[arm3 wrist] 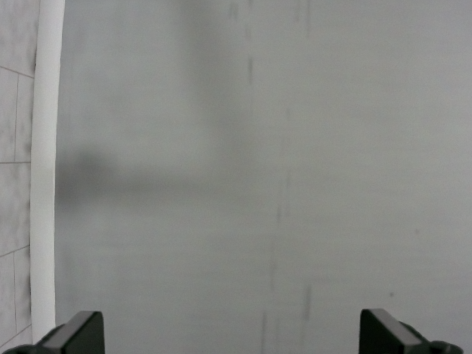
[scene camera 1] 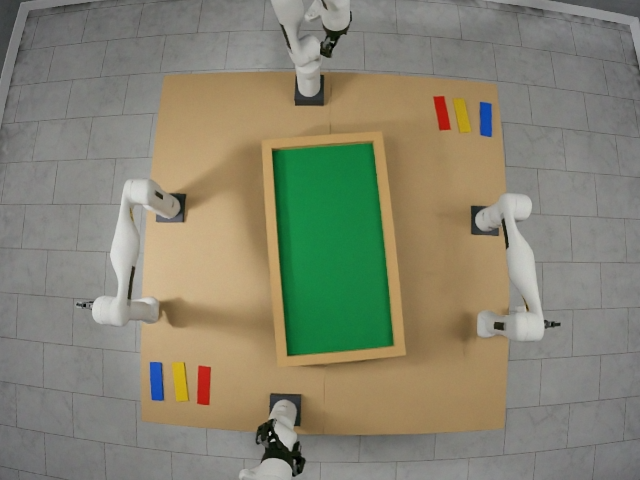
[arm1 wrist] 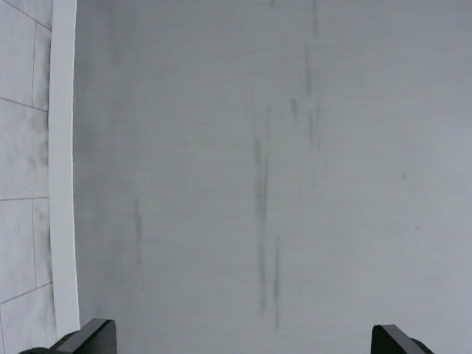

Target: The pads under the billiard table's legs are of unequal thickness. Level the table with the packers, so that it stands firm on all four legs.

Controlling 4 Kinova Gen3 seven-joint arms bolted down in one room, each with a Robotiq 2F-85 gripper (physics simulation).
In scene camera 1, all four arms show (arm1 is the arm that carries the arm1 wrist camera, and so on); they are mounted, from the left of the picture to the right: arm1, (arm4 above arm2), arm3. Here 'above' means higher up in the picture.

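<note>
The billiard table (scene camera 1: 330, 248) stands slightly turned in the middle; its legs and pads are hidden. Red (scene camera 1: 442, 113), yellow (scene camera 1: 462, 115) and blue (scene camera 1: 485, 119) packers lie at the upper right. Blue (scene camera 1: 156, 381), yellow (scene camera 1: 180, 381) and red (scene camera 1: 204, 385) packers lie at the lower left. Arm1's gripper (arm1 wrist: 243, 332) (scene camera 1: 84, 305) is open, far left. Arm3's gripper (arm3 wrist: 231, 325) (scene camera 1: 552, 324) is open, far right. Arm2's gripper (scene camera 1: 281, 441) is open at the bottom. Arm4's gripper (scene camera 1: 327, 46) is at the top, its fingers unclear. All are away from the packers.
The tan floor mat (scene camera 1: 217, 248) carries the table, the packers and the dark arm bases at left (scene camera 1: 178, 214), top (scene camera 1: 309, 100), right (scene camera 1: 478, 227) and bottom (scene camera 1: 276, 400). Grey tiles surround it. Both wrist views show a grey surface with a pale strip (arm1 wrist: 62, 175) (arm3 wrist: 44, 175) at left.
</note>
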